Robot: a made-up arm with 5 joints.
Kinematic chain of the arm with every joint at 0, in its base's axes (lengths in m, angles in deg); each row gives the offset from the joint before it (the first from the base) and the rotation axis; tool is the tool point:
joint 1: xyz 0 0 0.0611 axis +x
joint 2: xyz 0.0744 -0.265 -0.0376 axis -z
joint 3: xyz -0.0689 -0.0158 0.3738 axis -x
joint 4: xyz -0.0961 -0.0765 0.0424 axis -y
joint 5: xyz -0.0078 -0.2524 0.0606 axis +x
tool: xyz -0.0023 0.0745 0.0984
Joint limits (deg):
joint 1: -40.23..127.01
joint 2: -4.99..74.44
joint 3: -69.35..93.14
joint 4: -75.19..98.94
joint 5: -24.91..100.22
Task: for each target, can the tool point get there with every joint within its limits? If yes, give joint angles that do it. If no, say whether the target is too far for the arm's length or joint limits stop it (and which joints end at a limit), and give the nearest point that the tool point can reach.
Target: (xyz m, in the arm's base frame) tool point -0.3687 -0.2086 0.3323
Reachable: yes | joints -1.71 58.00 -44.12 35.30 18.61
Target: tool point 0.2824 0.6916 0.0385
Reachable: no: joint limits stop it (at a limit: joint 1, joint 2, joint 3) | nearest point 0.1288 0.4541 0.4846 | short by 0.528 m
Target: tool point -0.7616 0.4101 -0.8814
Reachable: no: too far | nearest point -0.3288 0.1407 -0.6083 | short by 0.578 m
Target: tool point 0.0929 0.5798 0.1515
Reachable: no: joint limits stop it (at a limit: joint 1, joint 2, joint 3) | nearest point 0.0811 0.4482 0.4732 | short by 0.348 m
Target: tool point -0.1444 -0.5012 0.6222
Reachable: yes | joints 12.42 9.00 31.67 8.43 8.99
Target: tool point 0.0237 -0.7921 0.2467
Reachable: yes | joints 59.70 8.92 77.52 -56.55 87.33
